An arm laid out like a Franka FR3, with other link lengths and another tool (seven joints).
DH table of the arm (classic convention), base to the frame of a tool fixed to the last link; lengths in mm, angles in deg. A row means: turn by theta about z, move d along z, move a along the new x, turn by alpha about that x. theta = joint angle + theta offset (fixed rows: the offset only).
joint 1: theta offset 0; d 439.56; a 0; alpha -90
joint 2: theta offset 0; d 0; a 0; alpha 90
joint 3: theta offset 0; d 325.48; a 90.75; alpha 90
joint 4: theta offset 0; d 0; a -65.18; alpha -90
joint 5: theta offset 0; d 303.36; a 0; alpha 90
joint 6: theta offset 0; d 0; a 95.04; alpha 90
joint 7: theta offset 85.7; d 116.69; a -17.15; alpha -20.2
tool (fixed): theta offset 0; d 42.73; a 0; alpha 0
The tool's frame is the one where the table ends.
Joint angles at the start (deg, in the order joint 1, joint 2, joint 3, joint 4, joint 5, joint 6, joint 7):
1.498 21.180 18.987 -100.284 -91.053 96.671 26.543
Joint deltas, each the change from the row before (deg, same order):
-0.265 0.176 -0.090 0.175 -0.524 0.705 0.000
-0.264 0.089 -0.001 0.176 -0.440 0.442 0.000
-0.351 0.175 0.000 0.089 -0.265 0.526 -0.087
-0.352 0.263 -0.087 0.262 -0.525 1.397 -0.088
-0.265 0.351 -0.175 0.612 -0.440 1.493 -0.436
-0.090 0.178 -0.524 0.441 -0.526 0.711 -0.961
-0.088 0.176 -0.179 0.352 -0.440 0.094 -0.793
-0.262 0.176 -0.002 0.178 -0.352 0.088 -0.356
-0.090 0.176 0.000 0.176 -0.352 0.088 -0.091
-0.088 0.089 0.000 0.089 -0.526 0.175 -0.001
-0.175 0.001 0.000 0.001 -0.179 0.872 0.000
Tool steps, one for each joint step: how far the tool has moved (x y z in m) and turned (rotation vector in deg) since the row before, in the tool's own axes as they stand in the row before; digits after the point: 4 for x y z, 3 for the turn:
0.0003 -0.0026 0.0020 0.490 0.139 0.044
0.0012 -0.0017 0.0017 0.310 0.150 0.138
-0.0007 -0.0017 0.0026 0.229 -0.014 -0.151
-0.0006 -0.0040 0.0014 1.042 -0.111 -0.136
0.0008 -0.0049 0.0012 1.098 -0.130 -0.240
0.0025 -0.0022 0.0043 0.241 0.576 -0.629
0.0020 -0.0012 0.0026 -0.034 0.595 -0.511
0.0005 -0.0009 0.0029 -0.069 0.320 -0.274
0.0003 -0.0012 0.0010 0.099 0.262 -0.043
0.0008 -0.0011 0.0007 0.245 0.395 0.049
-0.0003 -0.0015 -0.0001 0.709 -0.139 -0.066

